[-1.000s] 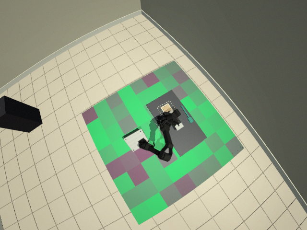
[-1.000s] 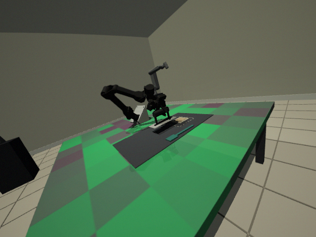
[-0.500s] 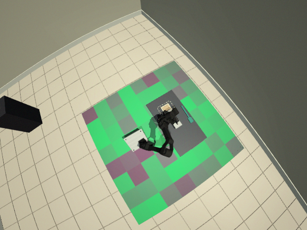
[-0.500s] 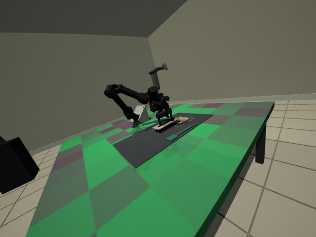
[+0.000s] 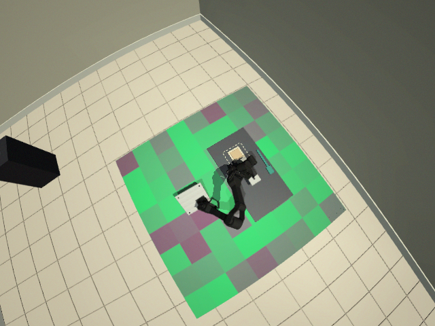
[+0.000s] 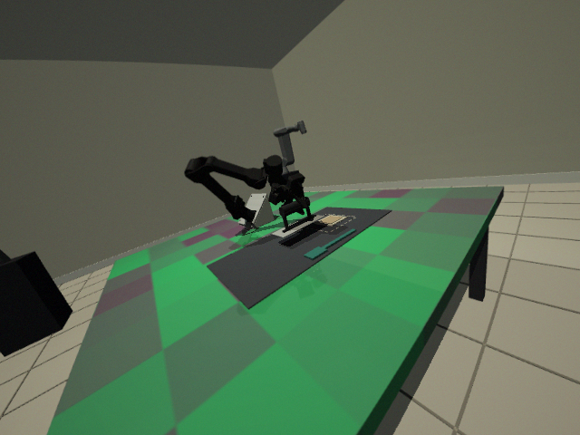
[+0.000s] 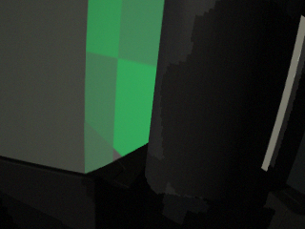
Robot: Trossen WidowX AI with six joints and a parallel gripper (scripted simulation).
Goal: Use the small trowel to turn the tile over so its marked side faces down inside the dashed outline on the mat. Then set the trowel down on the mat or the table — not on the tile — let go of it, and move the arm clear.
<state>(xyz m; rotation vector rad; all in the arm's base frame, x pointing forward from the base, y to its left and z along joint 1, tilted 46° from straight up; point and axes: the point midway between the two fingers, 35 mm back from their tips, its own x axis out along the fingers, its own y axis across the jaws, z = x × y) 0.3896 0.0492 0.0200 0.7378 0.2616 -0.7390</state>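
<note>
The dark grey mat lies 1 cm behind my gripper tip, 2 cm to the right of it and 11 cm below it. Also, from my gripper tip: teal trowel 13 cm ahead, 4 cm to the right, 9 cm below; then cream tile 2 cm behind, 14 cm to the left, 9 cm below.
</note>
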